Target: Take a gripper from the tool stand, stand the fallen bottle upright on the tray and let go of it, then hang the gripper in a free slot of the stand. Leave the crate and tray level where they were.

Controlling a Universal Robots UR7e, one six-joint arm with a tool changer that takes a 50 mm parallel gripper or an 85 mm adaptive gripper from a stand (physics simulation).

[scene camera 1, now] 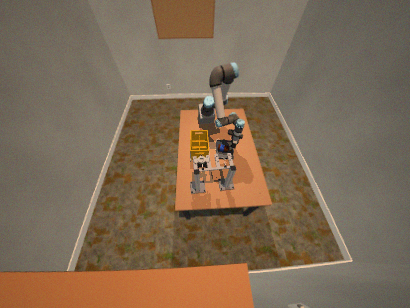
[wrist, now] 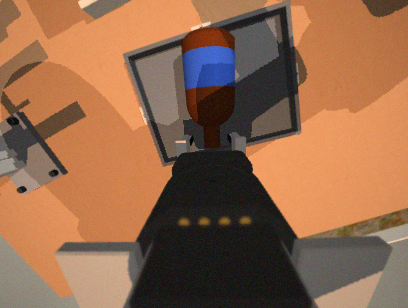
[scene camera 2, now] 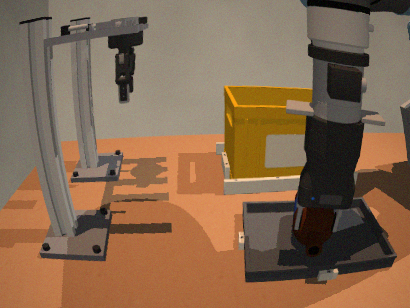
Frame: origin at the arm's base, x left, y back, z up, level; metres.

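Seen in the pictures: arm's base, link origin: (scene camera 1: 207, 110).
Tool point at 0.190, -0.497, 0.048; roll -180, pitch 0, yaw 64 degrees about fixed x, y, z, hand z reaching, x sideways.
Observation:
Pixels of each thing's top centre, then the offset from my tool point to it, as dx, dy, dz. "spot": a spot on its surface instead.
- brown bottle with a blue label, top centre: (wrist: 210, 95) (scene camera 2: 318, 202) (scene camera 1: 225, 146) -0.073, +0.038, -0.181
- dark grey tray, top centre: (scene camera 2: 318, 228) (wrist: 216, 95) (scene camera 1: 224, 148) -0.071, +0.049, -0.235
- yellow crate, top centre: (scene camera 2: 290, 96) (scene camera 1: 199, 139) -0.349, +0.103, -0.085
- stand's foot plate, surface spot: (scene camera 2: 80, 245) (wrist: 39, 172) spot: -0.118, -0.341, -0.248
The brown bottle with a blue label (scene camera 1: 223, 148) (scene camera 2: 313, 232) (wrist: 210, 67) lies on its side on the dark grey tray (scene camera 2: 280, 274) (wrist: 155, 80). Its neck points toward scene camera 2. My gripper (scene camera 1: 234, 145) (scene camera 2: 318, 220) (wrist: 211, 143), the slim parallel one on the arm, is open over the tray. In the wrist view its fingertips stand on either side of the neck with a gap on each side. How high they are relative to the neck is hard to tell. The tool stand (scene camera 1: 212, 168) (scene camera 2: 95, 35) holds the other gripper (scene camera 1: 202, 161) (scene camera 2: 124, 97), hanging fingers down.
The yellow crate (scene camera 1: 200, 154) (scene camera 2: 240, 150) stands upright beside the tray, between low white edge blocks (scene camera 2: 260, 186). The stand's foot plate (scene camera 2: 80, 245) (wrist: 37, 172) is bolted to the table, to the left of the tray in the wrist view.

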